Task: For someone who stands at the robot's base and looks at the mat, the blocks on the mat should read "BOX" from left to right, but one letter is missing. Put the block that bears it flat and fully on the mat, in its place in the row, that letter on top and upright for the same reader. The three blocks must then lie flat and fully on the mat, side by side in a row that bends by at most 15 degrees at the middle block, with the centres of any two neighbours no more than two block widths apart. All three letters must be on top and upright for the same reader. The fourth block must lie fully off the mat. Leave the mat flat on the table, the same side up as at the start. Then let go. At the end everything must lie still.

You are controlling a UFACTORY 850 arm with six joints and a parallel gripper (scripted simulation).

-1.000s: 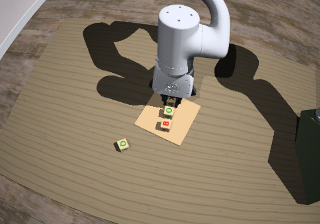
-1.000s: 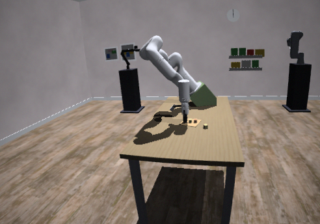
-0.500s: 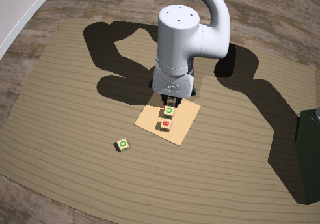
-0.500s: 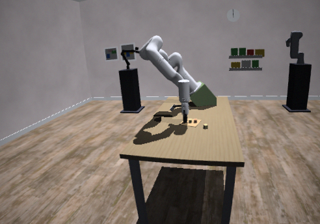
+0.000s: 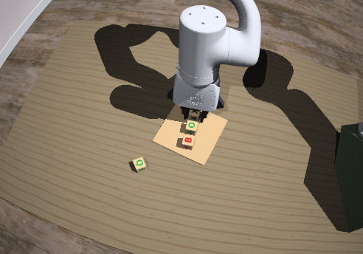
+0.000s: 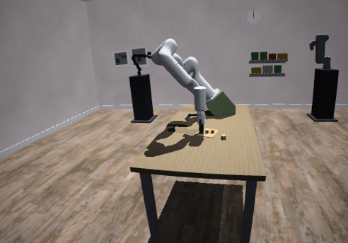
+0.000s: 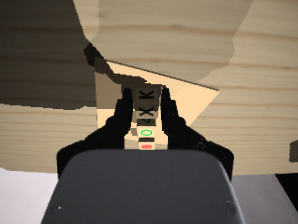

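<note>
Right now the x block is 1 cm below my hand. Also, from my hand: tan mat 4 cm to the left, 2 cm below; green O block 16 cm to the left, 10 cm ahead, 1 cm below.
</note>
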